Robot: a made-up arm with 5 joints. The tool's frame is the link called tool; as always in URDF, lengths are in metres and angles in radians. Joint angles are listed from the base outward. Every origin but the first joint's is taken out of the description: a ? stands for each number. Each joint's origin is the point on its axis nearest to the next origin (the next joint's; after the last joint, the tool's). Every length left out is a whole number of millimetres.
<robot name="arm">
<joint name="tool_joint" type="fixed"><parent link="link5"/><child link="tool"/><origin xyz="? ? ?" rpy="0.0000 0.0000 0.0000"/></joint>
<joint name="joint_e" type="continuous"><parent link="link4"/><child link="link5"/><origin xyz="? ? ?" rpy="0.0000 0.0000 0.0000"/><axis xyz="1 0 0"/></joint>
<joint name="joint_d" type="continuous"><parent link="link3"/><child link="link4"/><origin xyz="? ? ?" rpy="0.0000 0.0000 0.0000"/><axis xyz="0 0 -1"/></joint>
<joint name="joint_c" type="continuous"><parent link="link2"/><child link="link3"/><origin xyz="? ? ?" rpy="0.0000 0.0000 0.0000"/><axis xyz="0 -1 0"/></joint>
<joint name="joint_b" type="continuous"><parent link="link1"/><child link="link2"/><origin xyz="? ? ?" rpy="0.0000 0.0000 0.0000"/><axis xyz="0 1 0"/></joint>
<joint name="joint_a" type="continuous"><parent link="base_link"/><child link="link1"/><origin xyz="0.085 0.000 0.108" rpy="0.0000 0.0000 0.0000"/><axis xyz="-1 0 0"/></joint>
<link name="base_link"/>
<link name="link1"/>
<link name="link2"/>
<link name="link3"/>
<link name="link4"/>
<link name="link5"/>
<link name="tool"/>
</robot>
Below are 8 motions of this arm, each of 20 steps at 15 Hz.
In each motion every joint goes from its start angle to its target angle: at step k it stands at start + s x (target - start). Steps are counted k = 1, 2, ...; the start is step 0. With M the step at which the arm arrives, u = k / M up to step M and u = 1 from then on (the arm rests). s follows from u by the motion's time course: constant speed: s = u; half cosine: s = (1 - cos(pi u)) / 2; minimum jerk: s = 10 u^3 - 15 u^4 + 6 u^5.
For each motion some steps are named. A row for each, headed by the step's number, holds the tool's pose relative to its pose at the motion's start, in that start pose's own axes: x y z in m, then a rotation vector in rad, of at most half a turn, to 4 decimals.
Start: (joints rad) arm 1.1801 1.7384 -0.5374 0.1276 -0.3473
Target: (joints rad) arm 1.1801 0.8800 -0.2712 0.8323 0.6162
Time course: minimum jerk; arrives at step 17
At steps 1, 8, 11, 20:
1: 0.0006 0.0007 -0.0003 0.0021 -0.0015 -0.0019
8: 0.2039 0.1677 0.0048 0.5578 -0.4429 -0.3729
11: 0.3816 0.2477 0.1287 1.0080 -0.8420 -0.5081
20: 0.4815 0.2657 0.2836 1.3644 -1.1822 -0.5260

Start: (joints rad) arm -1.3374 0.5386 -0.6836 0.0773 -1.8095
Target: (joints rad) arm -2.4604 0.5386 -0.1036 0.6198 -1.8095
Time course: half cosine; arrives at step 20
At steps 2, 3, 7, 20:
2: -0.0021 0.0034 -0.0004 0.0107 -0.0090 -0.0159
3: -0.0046 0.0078 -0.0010 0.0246 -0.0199 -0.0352
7: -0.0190 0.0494 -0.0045 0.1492 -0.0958 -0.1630
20: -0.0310 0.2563 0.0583 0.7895 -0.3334 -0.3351

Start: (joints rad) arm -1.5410 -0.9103 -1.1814 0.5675 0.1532
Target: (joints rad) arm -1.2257 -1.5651 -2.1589 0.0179 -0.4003
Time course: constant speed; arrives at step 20
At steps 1, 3, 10, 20:
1: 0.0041 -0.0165 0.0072 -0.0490 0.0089 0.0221
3: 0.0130 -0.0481 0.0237 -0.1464 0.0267 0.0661
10: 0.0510 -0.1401 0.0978 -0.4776 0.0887 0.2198
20: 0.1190 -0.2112 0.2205 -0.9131 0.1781 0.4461

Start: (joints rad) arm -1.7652 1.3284 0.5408 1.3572 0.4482
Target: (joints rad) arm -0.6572 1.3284 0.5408 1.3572 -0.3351
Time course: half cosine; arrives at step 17
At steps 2, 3, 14, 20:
2: 0.0094 -0.0076 -0.0054 -0.0320 -0.0346 -0.0132
3: 0.0207 -0.0169 -0.0112 -0.0710 -0.0762 -0.0305
14: 0.1386 -0.1796 0.0058 -0.8130 -0.7897 -0.6832
20: 0.1365 -0.1862 0.0103 -0.8664 -0.8356 -0.7669

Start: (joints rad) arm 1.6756 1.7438 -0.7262 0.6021 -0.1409
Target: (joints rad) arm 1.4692 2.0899 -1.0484 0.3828 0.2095
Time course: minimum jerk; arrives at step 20
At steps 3, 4, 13, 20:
3: -0.0042 -0.0046 0.0023 -0.0043 0.0109 0.0108
4: -0.0091 -0.0099 0.0051 -0.0093 0.0239 0.0233
13: -0.1197 -0.1199 0.0933 -0.1165 0.3679 0.2295
20: -0.1557 -0.1494 0.1339 -0.1502 0.4991 0.2604

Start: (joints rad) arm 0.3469 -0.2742 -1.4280 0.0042 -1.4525
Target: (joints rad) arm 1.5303 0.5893 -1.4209 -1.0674 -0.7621
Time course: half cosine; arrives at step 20
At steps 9, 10, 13, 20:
9: 0.0551 0.1287 -0.0293 0.2514 0.1358 0.3446
10: 0.0528 0.1643 -0.0334 0.3323 0.1771 0.3941
13: 0.0323 0.2764 -0.0274 0.6177 0.3100 0.4866
20: 0.0176 0.4095 0.0270 1.0346 0.4594 0.4706

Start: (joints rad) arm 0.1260 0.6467 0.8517 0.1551 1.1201
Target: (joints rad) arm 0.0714 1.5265 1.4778 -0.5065 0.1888
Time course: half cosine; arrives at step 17
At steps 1, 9, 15, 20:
1: -0.0016 -0.0018 0.0004 -0.0078 0.0059 0.0005
9: -0.0696 -0.0934 0.0667 -0.4691 0.3648 0.1268
15: -0.0520 -0.1238 0.1340 -0.7711 0.5931 0.3567
20: -0.0476 -0.1245 0.1384 -0.7926 0.6082 0.3799

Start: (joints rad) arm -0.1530 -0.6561 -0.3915 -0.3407 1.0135
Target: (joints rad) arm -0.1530 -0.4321 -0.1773 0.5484 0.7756
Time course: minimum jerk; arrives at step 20
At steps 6, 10, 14, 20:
6: 0.0023 -0.0199 0.0120 -0.0383 -0.1207 -0.0804
10: -0.0079 -0.0601 0.0381 -0.1164 -0.3600 -0.2613
14: -0.0376 -0.0954 0.0604 -0.1901 -0.5851 -0.4617
20: -0.0581 -0.1095 0.0680 -0.2230 -0.6887 -0.5656

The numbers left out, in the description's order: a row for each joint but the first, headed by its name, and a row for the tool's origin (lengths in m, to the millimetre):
tool: 0.000 -0.072 -0.334
joint_e: 0.082 -0.195 0.000
joint_d: -0.153 0.000 -0.171
joint_c: 0.011 0.000 -0.071
joint_b: 0.000 0.345 -0.014

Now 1 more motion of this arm.
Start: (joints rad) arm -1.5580 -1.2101 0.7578 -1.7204 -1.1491
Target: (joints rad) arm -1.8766 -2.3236 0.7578 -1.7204 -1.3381
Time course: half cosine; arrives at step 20
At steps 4, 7, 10, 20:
4: -0.0190 -0.0499 -0.0241 -0.1212 0.0367 0.0155
7: -0.0537 -0.1435 -0.0514 -0.3452 0.1037 0.0547
10: -0.0921 -0.2590 -0.0550 -0.6284 0.1848 0.1244
20: -0.1250 -0.4575 0.0334 -1.2358 0.3297 0.3562

